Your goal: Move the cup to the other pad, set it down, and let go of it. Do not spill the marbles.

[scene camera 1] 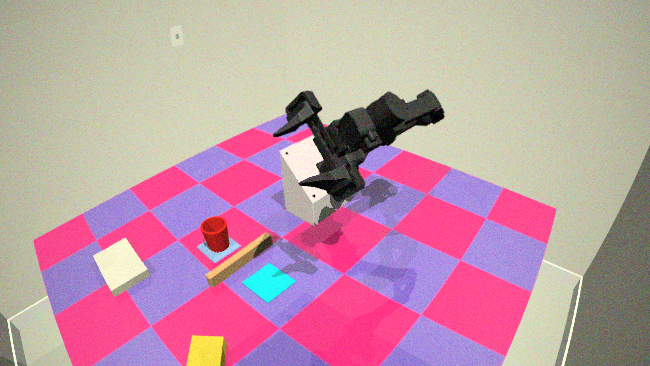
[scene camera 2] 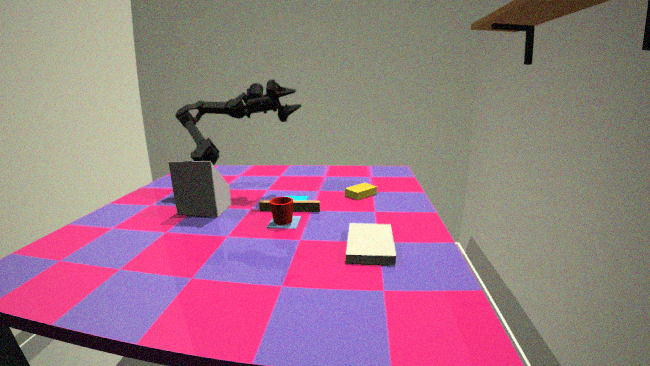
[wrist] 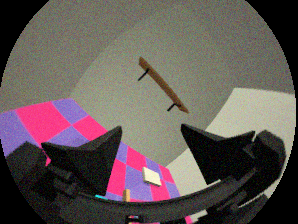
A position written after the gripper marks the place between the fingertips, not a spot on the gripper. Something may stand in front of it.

The gripper (scene camera 1: 286,158) is open and holds nothing. Also in view: a red cup (scene camera 1: 214,229) and a cream flat block (scene camera 1: 121,267).
The cream flat block also shows in scene camera 2 (scene camera 2: 367,243). The gripper is seen too in scene camera 2 (scene camera 2: 298,98) and in the wrist view (wrist: 152,128). The wrist view does not show the red cup, which is hidden by the gripper.
